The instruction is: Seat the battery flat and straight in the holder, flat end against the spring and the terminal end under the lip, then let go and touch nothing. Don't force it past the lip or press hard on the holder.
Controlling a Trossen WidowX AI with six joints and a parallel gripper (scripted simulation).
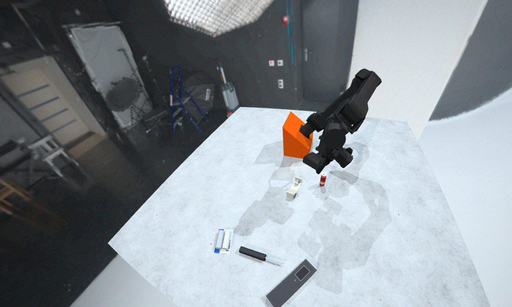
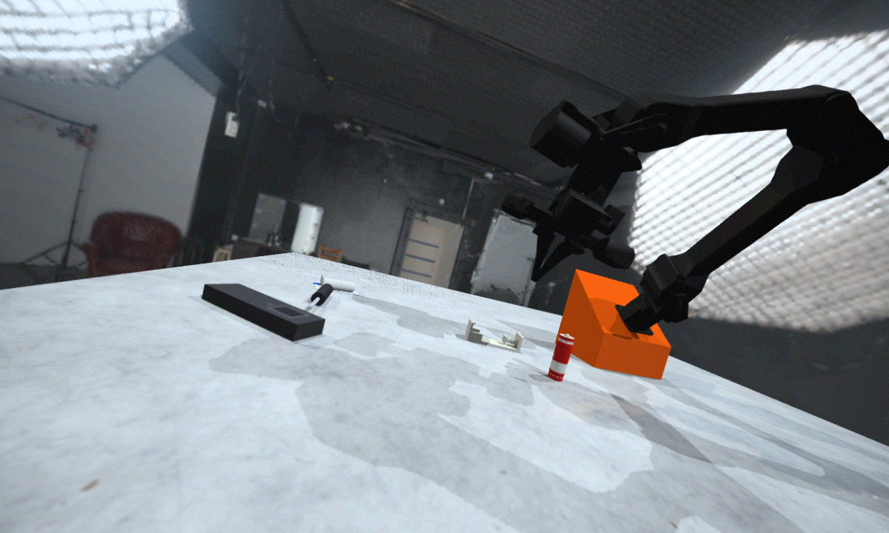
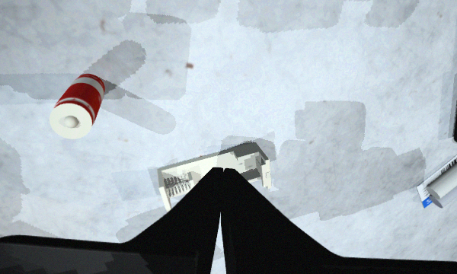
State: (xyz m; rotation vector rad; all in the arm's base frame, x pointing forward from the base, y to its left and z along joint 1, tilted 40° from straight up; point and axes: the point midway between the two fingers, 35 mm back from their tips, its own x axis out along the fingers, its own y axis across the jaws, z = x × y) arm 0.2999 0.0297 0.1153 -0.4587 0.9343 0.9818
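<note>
Right now the white battery is 6 cm behind my gripper tip, 3 cm to the left of it and 10 cm below it. The rest, counted from my gripper tip: black-handled tool (30 cm ahead, 12 cm to the right, 12 cm below); then flat black device (35 cm ahead, 1 cm to the right, 11 cm below).
</note>
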